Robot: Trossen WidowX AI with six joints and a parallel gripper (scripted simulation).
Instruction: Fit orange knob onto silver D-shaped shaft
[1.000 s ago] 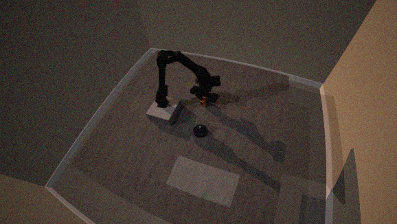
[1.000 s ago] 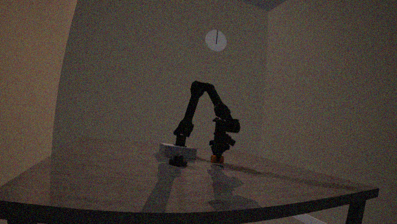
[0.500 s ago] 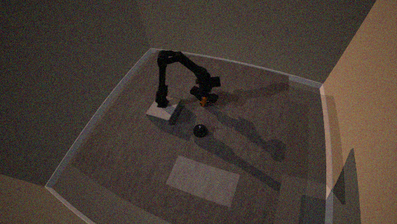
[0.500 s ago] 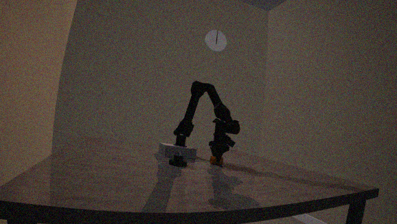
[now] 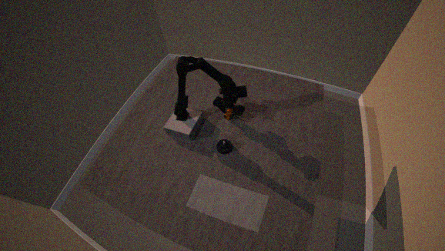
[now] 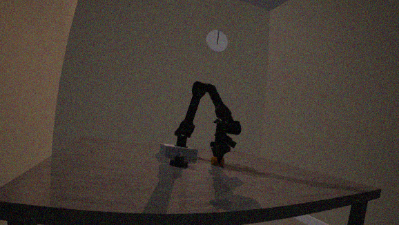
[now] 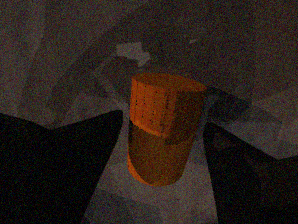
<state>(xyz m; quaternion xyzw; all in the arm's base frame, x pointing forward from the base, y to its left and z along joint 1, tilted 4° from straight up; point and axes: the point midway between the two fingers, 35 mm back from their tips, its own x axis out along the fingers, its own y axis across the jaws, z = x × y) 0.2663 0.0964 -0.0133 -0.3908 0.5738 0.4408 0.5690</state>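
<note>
Right now the orange knob is 1 cm to the left of my gripper tip and 1 cm above it. From my gripper tip the other things lie so: dark round pedestal: 22 cm to the right, 2 cm ahead, 2 cm above.
</note>
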